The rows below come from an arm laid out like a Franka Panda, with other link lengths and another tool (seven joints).
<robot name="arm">
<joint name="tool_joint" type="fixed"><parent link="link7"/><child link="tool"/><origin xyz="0.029 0.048 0.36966" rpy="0.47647 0 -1.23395"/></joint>
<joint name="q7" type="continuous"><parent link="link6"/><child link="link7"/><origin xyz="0.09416 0 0" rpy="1.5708 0 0"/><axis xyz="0 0 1"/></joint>
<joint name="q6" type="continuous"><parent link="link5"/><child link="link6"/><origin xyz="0 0 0" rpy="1.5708 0 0"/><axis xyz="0 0 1"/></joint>
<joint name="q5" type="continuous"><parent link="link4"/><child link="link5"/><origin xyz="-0.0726 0.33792 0" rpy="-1.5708 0 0"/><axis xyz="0 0 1"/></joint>
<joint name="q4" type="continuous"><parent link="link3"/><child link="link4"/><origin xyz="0.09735 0 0" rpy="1.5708 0 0"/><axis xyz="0 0 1"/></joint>
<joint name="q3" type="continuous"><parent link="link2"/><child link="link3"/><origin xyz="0 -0.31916 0" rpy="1.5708 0 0"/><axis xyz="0 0 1"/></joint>
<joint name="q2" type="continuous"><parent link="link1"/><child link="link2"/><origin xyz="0 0 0" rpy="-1.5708 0 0"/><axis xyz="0 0 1"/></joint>
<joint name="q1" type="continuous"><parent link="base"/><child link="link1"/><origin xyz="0 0 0.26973"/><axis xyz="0 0 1"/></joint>
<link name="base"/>
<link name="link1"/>
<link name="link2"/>
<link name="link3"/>
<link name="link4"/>
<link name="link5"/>
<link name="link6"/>
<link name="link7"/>
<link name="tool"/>
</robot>
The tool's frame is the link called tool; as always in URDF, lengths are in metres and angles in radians. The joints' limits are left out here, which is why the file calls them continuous.
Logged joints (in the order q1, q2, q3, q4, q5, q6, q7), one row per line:
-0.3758 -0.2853 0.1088 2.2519 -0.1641 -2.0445 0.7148
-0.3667 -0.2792 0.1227 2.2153 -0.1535 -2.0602 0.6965
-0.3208 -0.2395 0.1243 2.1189 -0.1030 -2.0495 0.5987
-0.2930 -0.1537 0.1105 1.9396 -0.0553 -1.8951 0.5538
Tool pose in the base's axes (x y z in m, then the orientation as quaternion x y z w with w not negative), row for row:
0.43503 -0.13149 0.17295 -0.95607 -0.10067 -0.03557 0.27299
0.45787 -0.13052 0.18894 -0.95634 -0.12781 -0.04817 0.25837
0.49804 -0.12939 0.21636 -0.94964 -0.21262 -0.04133 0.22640
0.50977 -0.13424 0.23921 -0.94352 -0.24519 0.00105 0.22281
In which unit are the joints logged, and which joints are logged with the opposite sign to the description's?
The joints are logged in radians. Opposite sign: q4, q5, q6.
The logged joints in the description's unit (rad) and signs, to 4 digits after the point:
-0.3758 -0.2853 0.1088 -2.2519 0.1641 2.0445 0.7148
-0.3667 -0.2792 0.1227 -2.2153 0.1535 2.0602 0.6965
-0.3208 -0.2395 0.1243 -2.1189 0.1030 2.0495 0.5987
-0.2930 -0.1537 0.1105 -1.9396 0.0553 1.8951 0.5538

